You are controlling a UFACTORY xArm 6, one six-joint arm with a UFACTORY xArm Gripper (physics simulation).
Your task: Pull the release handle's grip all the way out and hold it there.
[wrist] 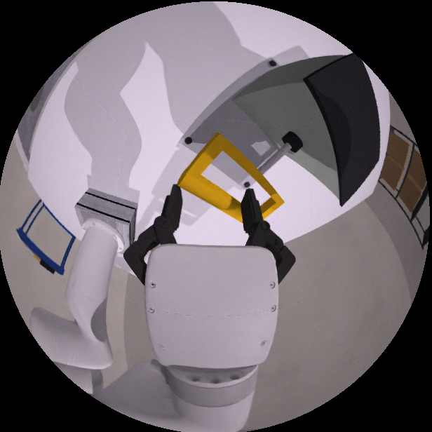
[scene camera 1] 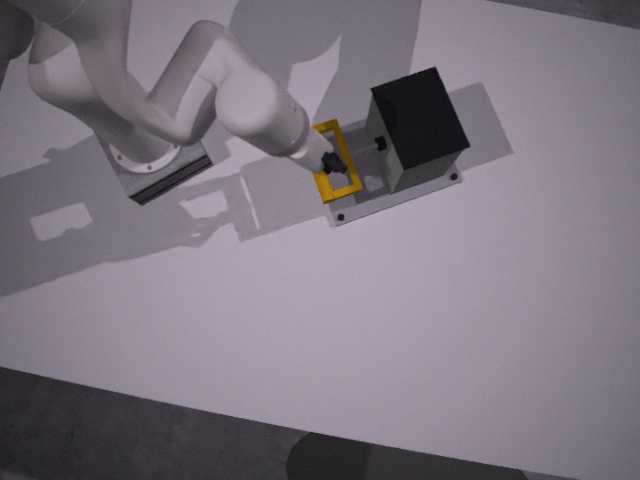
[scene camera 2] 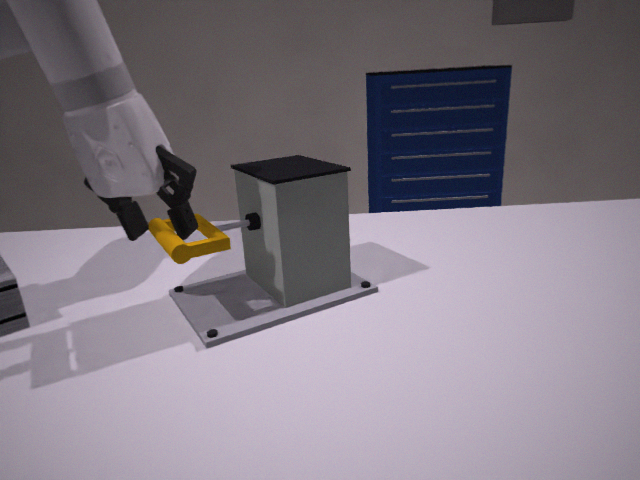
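Observation:
The yellow release handle (scene camera 1: 343, 192) (scene camera 2: 209, 248) (wrist: 242, 161) is a rectangular frame. Its thick round grip (scene camera 1: 324, 187) (scene camera 2: 165, 240) (wrist: 206, 193) is on the side away from the grey-green box (scene camera 1: 419, 118) (scene camera 2: 312, 237) (wrist: 320, 145). A stretch of thin grey rod (scene camera 2: 232, 225) (wrist: 271, 163) shows between the frame and the box's black collar (scene camera 1: 381, 143) (scene camera 2: 252, 221) (wrist: 292, 142). My gripper (scene camera 1: 334, 165) (scene camera 2: 160, 236) (wrist: 212, 193) is shut on the grip, its fingers wide apart: one finger reaches into the frame's opening, the other is outside, behind the grip. Exact finger contact is hard to see.
The box stands on a grey base plate (scene camera 1: 398, 198) (scene camera 2: 206, 310) with black bolts, on the white table (scene camera 1: 413, 310) (scene camera 2: 413, 387). The arm's base block (scene camera 1: 170, 178) (wrist: 111, 206) is on the side the grip faces. A blue cabinet (scene camera 2: 439, 121) stands beyond the table.

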